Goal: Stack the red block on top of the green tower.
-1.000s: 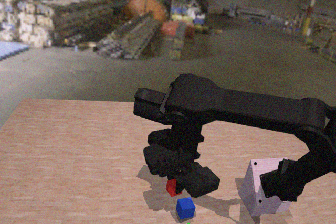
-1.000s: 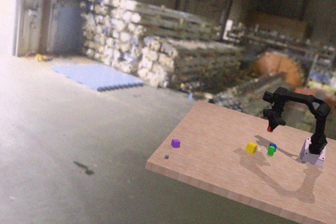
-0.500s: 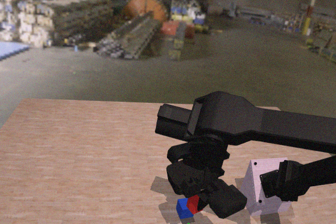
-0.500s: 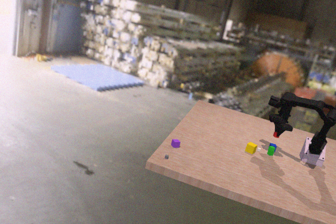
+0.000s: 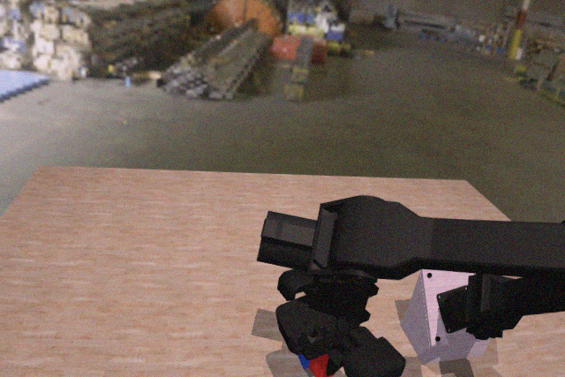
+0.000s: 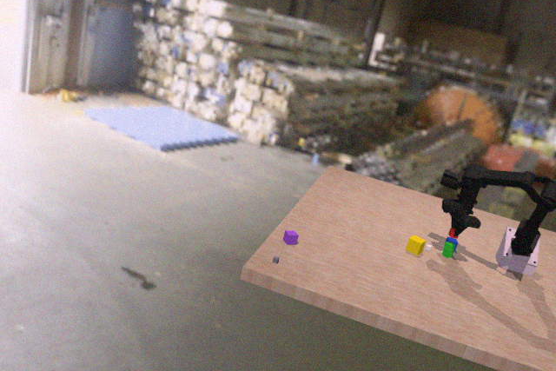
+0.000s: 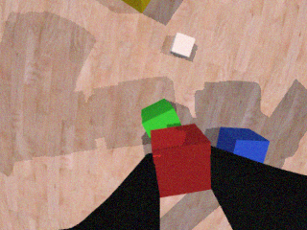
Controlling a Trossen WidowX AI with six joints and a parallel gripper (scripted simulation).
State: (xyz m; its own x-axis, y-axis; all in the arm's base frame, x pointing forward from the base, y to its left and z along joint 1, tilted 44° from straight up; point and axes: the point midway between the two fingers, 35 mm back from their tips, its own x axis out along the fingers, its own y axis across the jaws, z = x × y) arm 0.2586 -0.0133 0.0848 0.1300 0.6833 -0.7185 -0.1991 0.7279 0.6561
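My gripper tip is 80 mm above the small white block, 70 mm short of it and 10 mm to the left of it. From my gripper tip the other things lie so: red block: right at my gripper tip; then blue block: 80 mm to the right, 70 mm below, 30 mm behind; then yellow block: 130 mm ahead, 60 mm below, 30 mm to the left.
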